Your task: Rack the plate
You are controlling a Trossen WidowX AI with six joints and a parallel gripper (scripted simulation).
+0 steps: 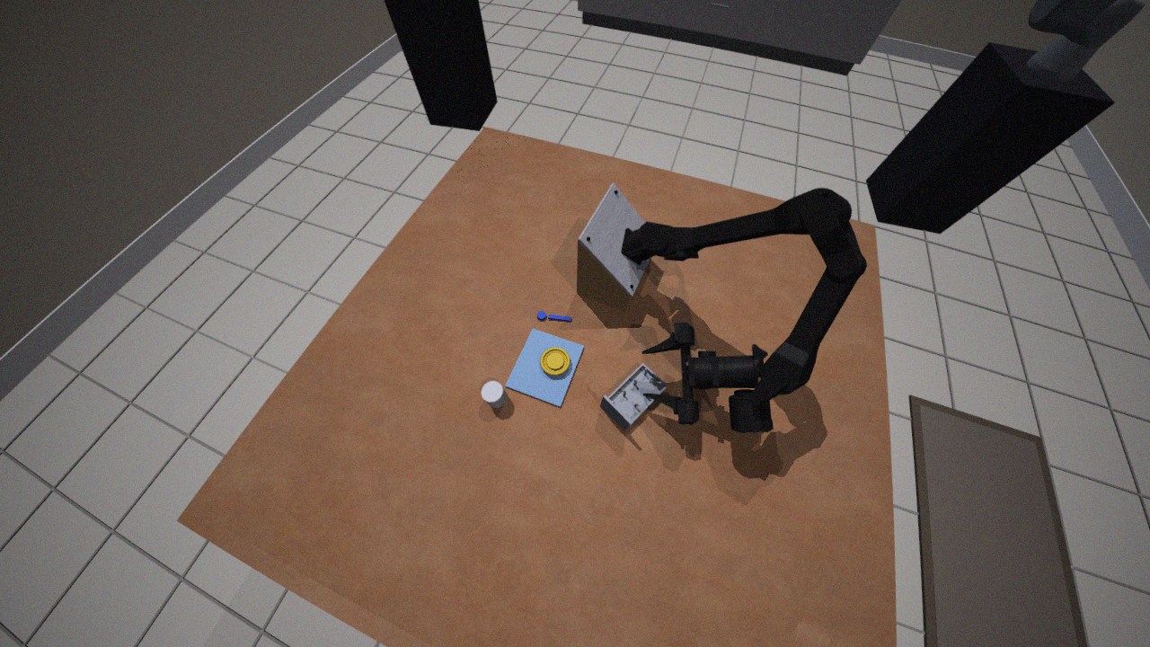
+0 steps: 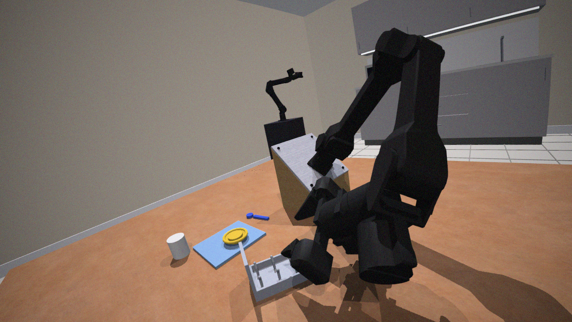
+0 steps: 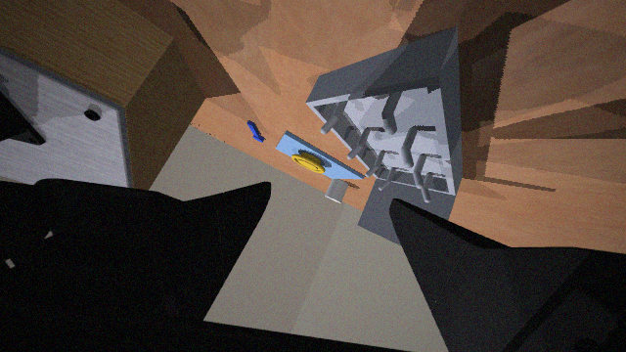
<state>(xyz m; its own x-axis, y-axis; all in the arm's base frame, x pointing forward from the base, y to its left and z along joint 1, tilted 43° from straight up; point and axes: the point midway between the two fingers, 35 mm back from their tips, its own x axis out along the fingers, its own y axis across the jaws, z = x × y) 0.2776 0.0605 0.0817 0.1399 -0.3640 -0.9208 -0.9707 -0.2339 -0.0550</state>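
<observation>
Now: the grey dish rack 50 mm below my gripper tip and 30 mm ahead of it. Also, from my gripper tip: light blue mat (210 mm to the right, 70 mm below, 10 mm ahead); blue spoon (230 mm to the right, 120 mm behind, 70 mm below); yellow plate (190 mm to the right, 50 mm below).
</observation>
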